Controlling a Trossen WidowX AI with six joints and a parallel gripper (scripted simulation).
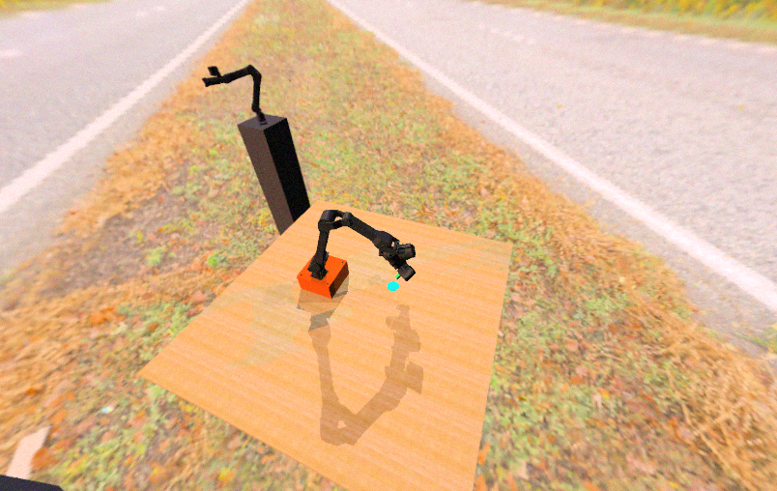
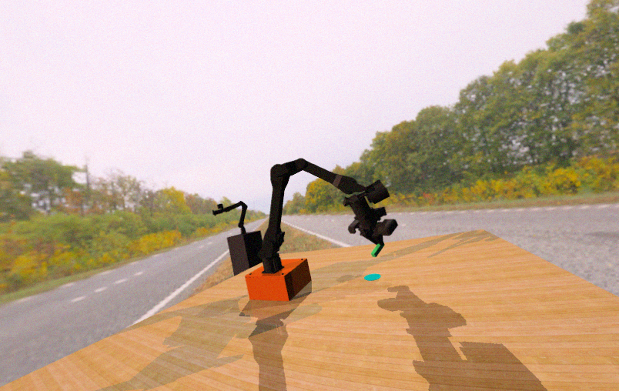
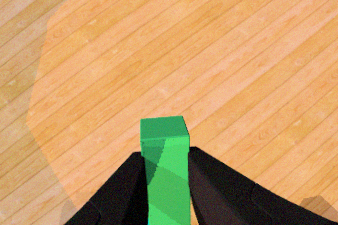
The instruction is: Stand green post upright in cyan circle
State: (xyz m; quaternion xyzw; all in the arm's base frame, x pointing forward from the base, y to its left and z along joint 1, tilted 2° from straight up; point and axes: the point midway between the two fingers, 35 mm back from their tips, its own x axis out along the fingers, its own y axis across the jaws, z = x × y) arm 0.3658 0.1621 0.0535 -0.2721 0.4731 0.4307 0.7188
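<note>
The cyan circle is 11 cm below my gripper tip, 5 cm behind it and 3 cm to the right of it. Also, from my gripper tip: green post: 1 cm to the right, 1 cm below, 1 cm behind.
</note>
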